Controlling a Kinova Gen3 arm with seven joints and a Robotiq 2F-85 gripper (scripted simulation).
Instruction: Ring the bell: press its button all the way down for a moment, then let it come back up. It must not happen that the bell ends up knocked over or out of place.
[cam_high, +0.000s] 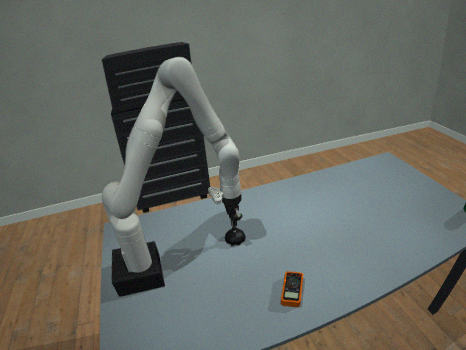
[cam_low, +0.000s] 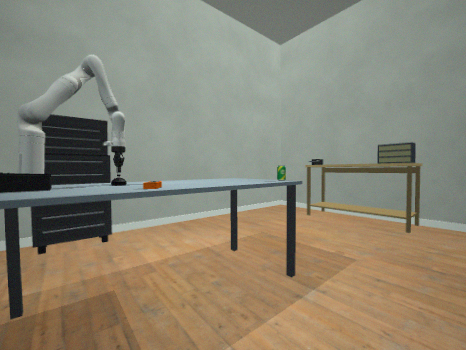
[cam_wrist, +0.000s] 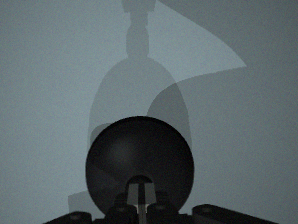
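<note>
Now: the round button 40 mm below my hand. From my hand the other things lie so: black dome bell 50 mm below.
</note>
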